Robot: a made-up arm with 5 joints. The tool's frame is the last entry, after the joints. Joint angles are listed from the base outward. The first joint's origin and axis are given. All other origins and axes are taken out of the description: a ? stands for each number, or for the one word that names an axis. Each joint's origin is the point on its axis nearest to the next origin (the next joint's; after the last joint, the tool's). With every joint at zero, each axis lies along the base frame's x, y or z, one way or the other. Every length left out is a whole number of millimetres.
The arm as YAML. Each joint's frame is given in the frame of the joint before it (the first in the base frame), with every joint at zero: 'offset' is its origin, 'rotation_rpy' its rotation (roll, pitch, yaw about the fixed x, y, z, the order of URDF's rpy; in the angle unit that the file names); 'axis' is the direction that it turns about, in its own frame. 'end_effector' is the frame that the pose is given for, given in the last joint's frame.
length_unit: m
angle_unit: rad
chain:
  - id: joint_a
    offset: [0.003, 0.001, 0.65]
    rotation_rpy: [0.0, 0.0, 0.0]
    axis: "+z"
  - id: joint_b
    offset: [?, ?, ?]
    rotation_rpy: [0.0, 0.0, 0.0]
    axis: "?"
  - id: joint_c
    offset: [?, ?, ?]
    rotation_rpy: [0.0, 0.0, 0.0]
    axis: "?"
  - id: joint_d
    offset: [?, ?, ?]
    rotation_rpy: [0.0, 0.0, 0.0]
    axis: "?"
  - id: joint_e
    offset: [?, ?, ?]
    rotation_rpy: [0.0, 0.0, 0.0]
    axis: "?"
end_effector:
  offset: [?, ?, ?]
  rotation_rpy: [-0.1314, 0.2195, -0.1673]
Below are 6 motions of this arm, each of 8 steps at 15 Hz.
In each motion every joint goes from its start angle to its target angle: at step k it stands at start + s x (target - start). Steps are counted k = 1, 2, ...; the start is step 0. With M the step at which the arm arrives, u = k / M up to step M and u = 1 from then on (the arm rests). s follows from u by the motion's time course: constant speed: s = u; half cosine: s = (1 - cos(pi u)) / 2; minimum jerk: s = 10 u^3 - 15 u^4 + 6 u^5.
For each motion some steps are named. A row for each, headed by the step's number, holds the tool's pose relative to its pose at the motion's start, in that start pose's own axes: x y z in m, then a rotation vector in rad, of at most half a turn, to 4 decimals.
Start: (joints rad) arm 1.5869 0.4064 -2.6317 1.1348 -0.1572
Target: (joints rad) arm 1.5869 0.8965 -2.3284 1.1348 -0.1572
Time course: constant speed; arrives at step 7
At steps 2, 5, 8:
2: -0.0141 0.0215 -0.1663 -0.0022 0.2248 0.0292
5: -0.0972 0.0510 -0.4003 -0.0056 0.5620 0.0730
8: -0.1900 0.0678 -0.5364 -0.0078 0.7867 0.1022

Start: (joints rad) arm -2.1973 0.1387 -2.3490 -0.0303 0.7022
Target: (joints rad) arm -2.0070 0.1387 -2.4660 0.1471 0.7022
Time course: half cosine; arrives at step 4
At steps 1, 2, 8:
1: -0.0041 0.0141 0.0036 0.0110 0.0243 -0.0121
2: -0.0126 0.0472 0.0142 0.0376 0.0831 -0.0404
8: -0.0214 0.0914 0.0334 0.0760 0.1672 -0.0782

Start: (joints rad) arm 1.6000 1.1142 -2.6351 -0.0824 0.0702
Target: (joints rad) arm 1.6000 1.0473 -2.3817 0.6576 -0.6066
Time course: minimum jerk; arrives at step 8
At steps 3, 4, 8:
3: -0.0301 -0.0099 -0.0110 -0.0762 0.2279 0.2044
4: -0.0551 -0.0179 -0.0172 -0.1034 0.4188 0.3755
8: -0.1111 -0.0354 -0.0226 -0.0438 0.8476 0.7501

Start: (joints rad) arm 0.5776 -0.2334 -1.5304 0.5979 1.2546
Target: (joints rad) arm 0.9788 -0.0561 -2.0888 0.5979 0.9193
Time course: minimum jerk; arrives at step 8
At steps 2, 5, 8:
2: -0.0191 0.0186 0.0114 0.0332 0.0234 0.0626
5: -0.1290 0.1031 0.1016 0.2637 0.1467 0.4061
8: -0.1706 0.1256 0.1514 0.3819 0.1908 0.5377

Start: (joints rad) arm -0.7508 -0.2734 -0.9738 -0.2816 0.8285
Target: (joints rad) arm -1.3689 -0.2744 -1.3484 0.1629 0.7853
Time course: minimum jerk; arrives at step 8
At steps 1, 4, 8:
1: 0.0060 -0.0004 0.0011 -0.0062 -0.0075 -0.0021
4: 0.1767 -0.0153 0.0671 -0.1950 -0.2309 -0.0711
8: 0.3150 -0.0275 0.1904 -0.3906 -0.4562 -0.1538

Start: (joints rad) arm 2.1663 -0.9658 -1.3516 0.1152 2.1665
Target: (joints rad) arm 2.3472 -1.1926 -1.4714 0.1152 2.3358
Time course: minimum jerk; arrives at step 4
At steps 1, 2, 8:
1: -0.0164 0.0110 0.0146 0.0212 0.0387 -0.0199
2: -0.0712 0.0545 0.0784 0.1005 0.1872 -0.1015
8: -0.1195 0.1107 0.1747 0.1964 0.3750 -0.2146

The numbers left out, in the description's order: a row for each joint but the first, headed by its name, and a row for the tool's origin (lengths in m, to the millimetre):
joint_b: xyz -0.004 0.007 0.0, axis +y
joint_c: xyz 0.035 0.0 0.317, axis +y
joint_d: xyz 0.141 0.0 -0.513, axis +y
joint_e: xyz 0.026 0.0 -0.053, axis -z
tool: xyz -0.019 -0.009 0.0

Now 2 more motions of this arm.
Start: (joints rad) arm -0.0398 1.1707 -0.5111 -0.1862 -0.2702
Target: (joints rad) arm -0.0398 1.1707 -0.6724 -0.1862 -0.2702
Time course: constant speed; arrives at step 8
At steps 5, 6, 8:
5: 0.0549 -0.0087 0.0199 -0.0101 -0.0991 -0.0154
6: 0.0656 -0.0105 0.0245 -0.0121 -0.1189 -0.0184
8: 0.0867 -0.0142 0.0344 -0.0162 -0.1586 -0.0246

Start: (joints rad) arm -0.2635 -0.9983 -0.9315 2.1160 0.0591
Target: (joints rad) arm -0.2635 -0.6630 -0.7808 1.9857 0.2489
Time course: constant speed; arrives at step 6
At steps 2, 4, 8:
2: 0.0732 0.0191 -0.0162 -0.0158 0.1226 -0.0527
4: 0.1413 0.0380 -0.0437 -0.0387 0.2435 -0.1067
8: 0.2024 0.0562 -0.0816 -0.0689 0.3623 -0.1617

